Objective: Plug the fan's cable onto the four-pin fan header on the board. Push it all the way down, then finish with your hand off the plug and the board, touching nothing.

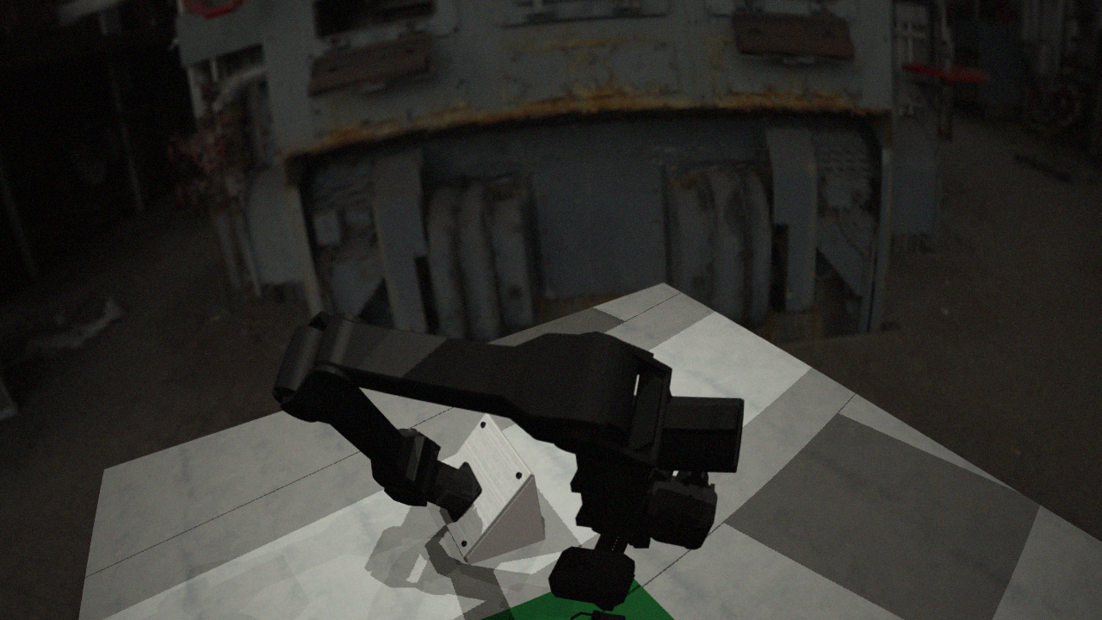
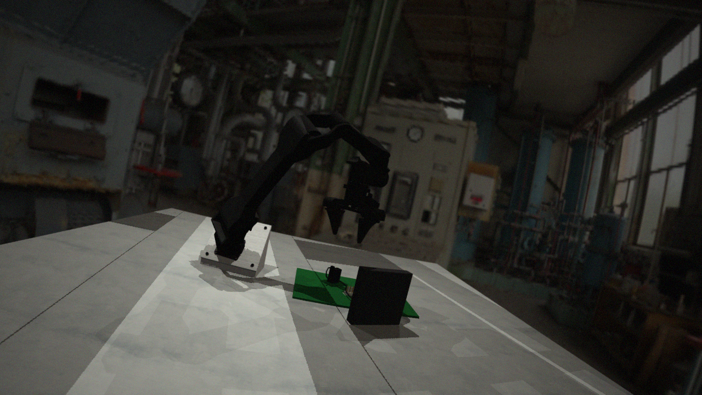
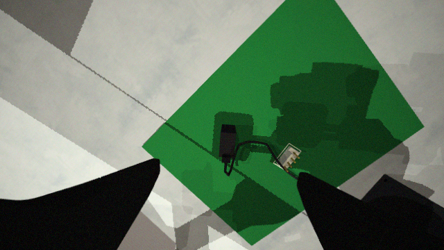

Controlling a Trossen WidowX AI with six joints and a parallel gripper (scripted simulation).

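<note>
Right now the black plug is 10 mm behind my gripper tip, 10 mm to the right of it and 110 mm below it. Round my gripper tip: green board: 40 mm ahead, 50 mm to the right, 140 mm below; then fan header: 40 mm ahead, 90 mm to the right, 130 mm below; then black fan: 80 mm ahead, 220 mm to the right, 70 mm below.
</note>
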